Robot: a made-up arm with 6 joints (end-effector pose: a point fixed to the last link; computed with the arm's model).
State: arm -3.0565 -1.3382 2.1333 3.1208 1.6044 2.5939
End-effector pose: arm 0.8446 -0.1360 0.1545 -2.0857 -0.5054 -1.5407
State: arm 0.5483 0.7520 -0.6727 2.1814 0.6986 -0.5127
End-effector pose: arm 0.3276 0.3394 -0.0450 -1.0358 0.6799 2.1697
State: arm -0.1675 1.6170 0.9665 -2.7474 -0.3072 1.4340
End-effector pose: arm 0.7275 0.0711 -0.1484 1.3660 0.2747 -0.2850
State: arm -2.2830 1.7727 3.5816 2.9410 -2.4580 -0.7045
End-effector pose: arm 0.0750 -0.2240 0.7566 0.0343 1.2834 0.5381
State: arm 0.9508 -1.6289 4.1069 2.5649 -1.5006 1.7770
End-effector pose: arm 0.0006 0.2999 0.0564 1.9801 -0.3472 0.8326
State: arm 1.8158 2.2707 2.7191 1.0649 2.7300 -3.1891
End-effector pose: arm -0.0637 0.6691 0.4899 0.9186 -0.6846 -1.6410
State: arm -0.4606 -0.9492 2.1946 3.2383 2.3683 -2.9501
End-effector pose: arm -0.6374 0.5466 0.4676 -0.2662 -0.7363 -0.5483
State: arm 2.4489 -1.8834 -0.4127 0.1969 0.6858 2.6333
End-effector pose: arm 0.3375 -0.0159 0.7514 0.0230 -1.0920 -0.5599
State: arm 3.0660 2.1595 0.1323 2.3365 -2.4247 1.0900
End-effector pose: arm -0.1441 -0.1332 -0.4703 1.1832 1.9517 2.0673
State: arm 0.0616 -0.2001 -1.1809 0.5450 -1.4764 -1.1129
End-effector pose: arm 0.3564 -0.1556 0.1554 -0.1835 1.8316 -1.3040
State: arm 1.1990 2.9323 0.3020 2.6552 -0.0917 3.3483
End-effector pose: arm -0.3111 -0.2935 -0.3839 -1.3599 2.0839 0.1320
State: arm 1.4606 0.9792 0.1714 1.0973 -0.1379 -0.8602
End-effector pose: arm 0.1794 0.7615 0.1576 -0.8579 0.5158 1.3357
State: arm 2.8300 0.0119 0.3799 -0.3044 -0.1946 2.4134
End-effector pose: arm -0.4696 0.3590 0.7214 -0.1900 -2.5099 1.3604
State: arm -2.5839 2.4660 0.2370 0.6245 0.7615 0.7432
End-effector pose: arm -0.0346 0.1766 -0.4857 0.8710 0.9002 -1.0855
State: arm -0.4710 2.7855 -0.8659 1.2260 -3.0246 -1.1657
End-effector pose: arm -0.4659 0.1586 0.0990 2.3374 -0.4637 -0.8359
